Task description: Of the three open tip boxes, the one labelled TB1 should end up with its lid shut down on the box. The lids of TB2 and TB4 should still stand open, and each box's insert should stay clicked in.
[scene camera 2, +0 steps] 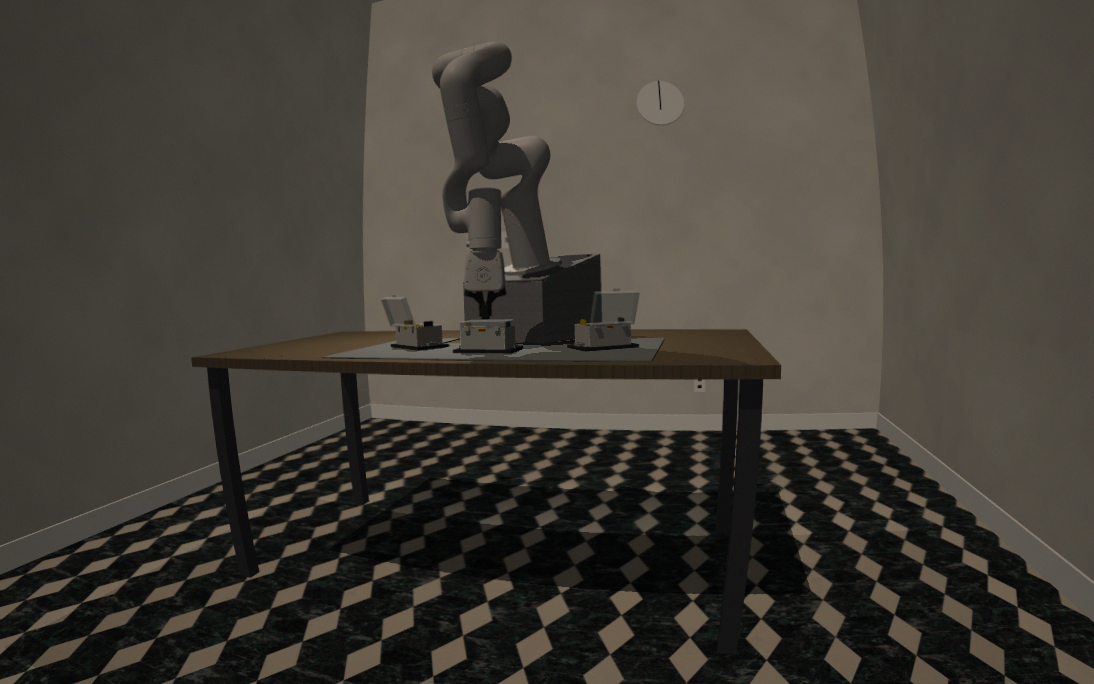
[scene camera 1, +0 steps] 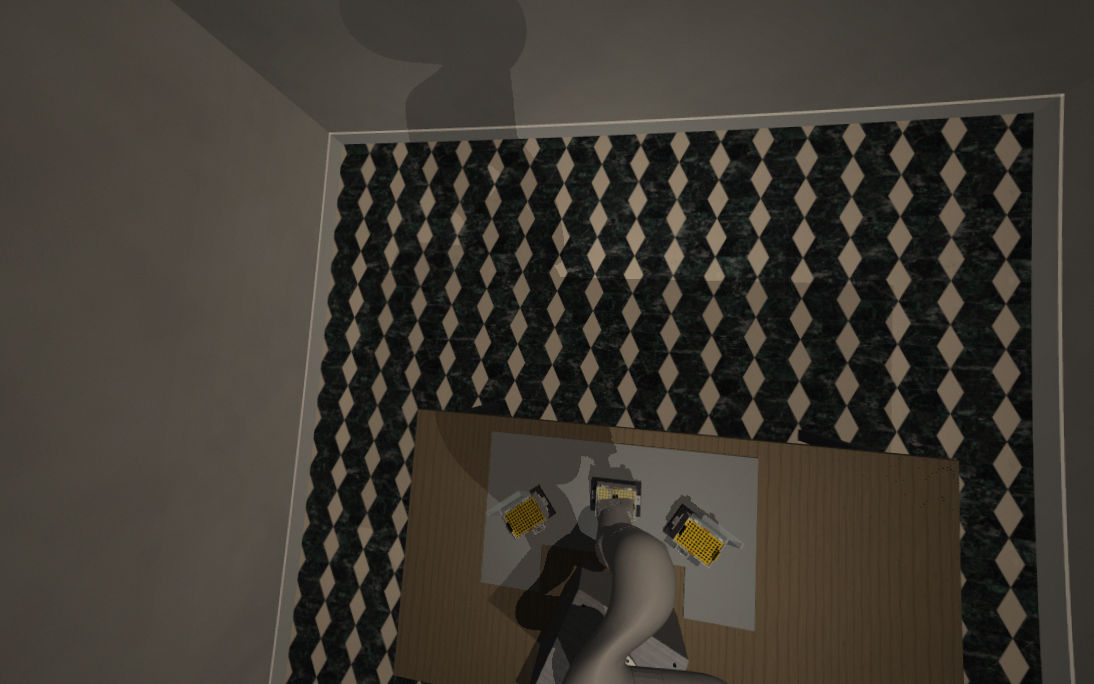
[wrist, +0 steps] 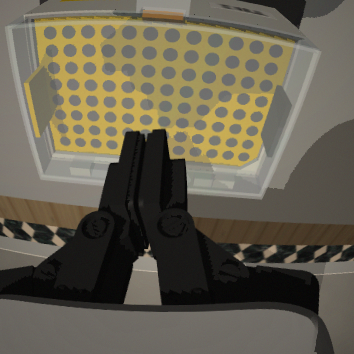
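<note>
The middle tip box (scene camera 1: 615,493) (scene camera 2: 486,337) has its clear lid (scene camera 2: 501,323) (wrist: 257,180) down or nearly down; I cannot tell whether a small gap is left. Its yellow insert (wrist: 150,60) shows level through the lid. My gripper (scene camera 2: 484,316) (wrist: 151,155) is shut and empty, fingertips at or just above the lid. Another box (scene camera 1: 524,517) (scene camera 2: 605,333) has its lid (scene camera 2: 616,307) standing open. The third box (scene camera 1: 699,542) (scene camera 2: 417,334) also has its lid (scene camera 2: 396,311) standing open. Their yellow inserts look seated in scene camera 1. I cannot read the labels.
The boxes stand on a grey mat (scene camera 1: 722,600) (scene camera 2: 363,352) on the wooden table (scene camera 1: 855,564) (scene camera 2: 274,354). The open boxes flank the middle one. The arm's base stands on a dark block (scene camera 2: 568,302) behind them. The table's edge lies beyond the middle box in the wrist view.
</note>
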